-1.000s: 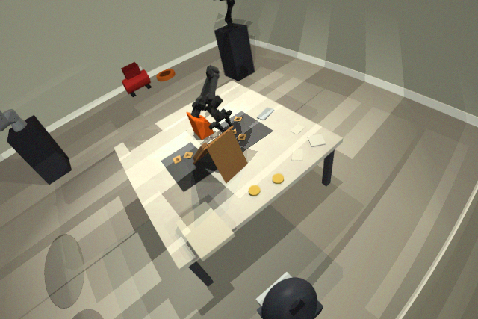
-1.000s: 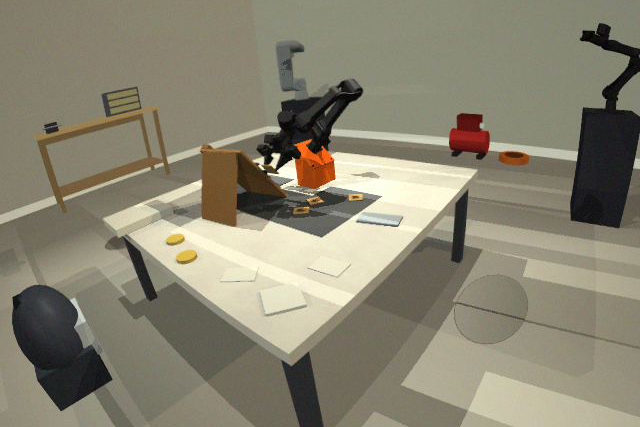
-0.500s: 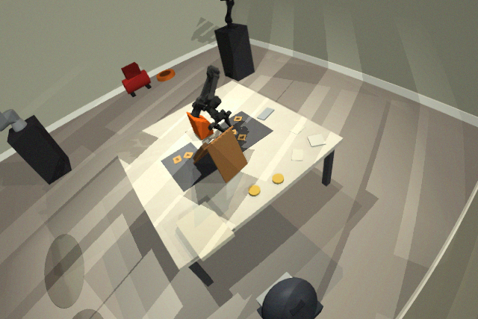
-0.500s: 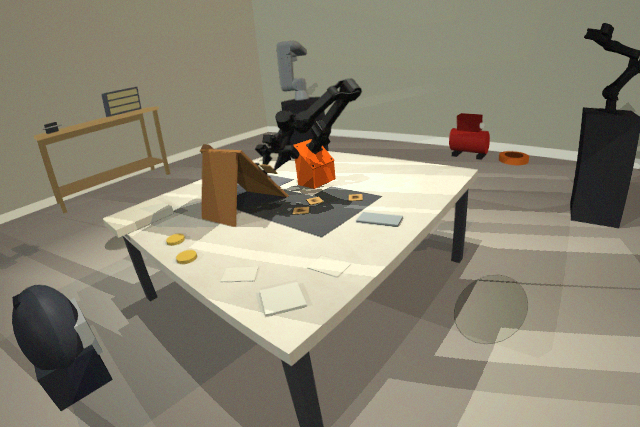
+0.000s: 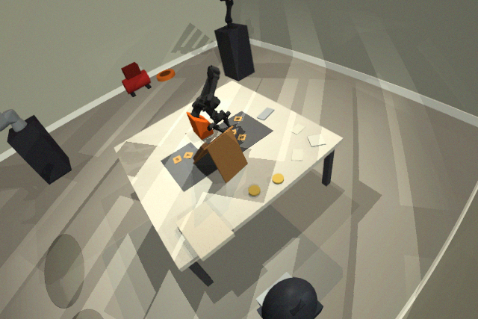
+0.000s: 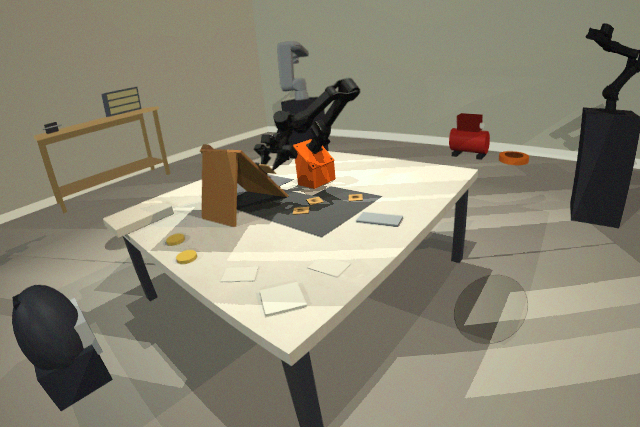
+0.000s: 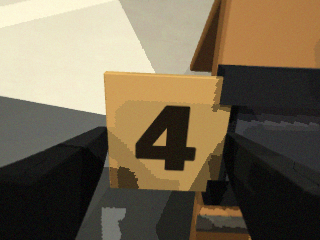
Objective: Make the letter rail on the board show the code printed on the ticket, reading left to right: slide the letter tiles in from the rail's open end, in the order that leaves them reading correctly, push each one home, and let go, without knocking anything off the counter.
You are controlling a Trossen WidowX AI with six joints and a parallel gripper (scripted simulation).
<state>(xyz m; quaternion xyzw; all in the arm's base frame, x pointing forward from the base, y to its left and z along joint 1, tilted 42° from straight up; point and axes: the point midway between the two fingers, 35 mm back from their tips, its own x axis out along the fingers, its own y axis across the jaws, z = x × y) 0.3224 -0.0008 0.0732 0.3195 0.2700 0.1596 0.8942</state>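
Now: gripper tip 120 mm to the left of the white ticket, 80 mm above it and 40 mm past it. From my gripper tip the other things lie so: letter tile right at my gripper tip; then grey plate 420 mm to the left, 160 mm below, 100 mm behind; then dark mat 170 mm below, 150 mm behind, 60 mm to the right.
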